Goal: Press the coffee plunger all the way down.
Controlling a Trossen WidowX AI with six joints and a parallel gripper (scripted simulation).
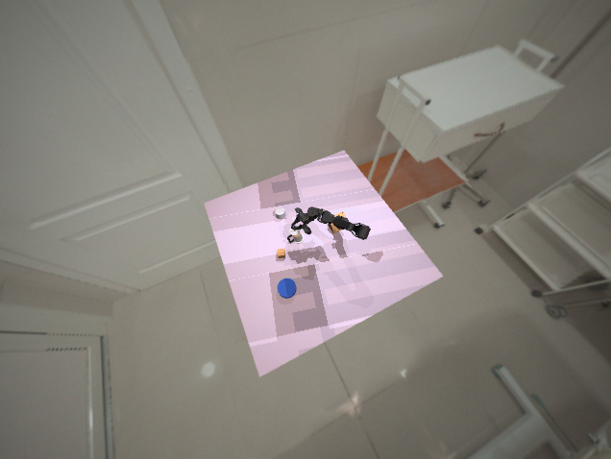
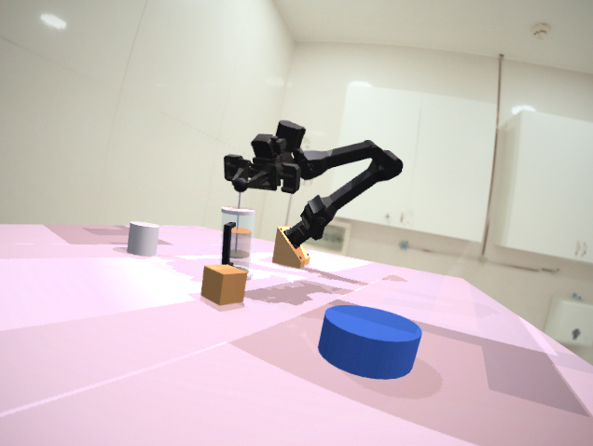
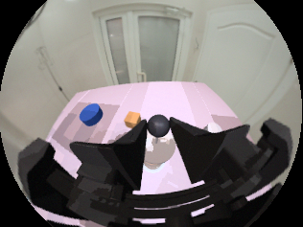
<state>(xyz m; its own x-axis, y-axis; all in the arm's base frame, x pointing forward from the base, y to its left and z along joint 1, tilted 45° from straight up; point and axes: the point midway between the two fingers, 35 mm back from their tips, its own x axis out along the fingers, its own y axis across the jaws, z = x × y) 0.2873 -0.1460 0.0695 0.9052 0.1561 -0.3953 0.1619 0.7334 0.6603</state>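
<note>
My gripper tip is 100 mm above the glass coffee press and 10 mm to the right of it. From my gripper tip the other things lie so: flat blue cylinder: 280 mm to the left, 210 mm ahead, 170 mm below.
</note>
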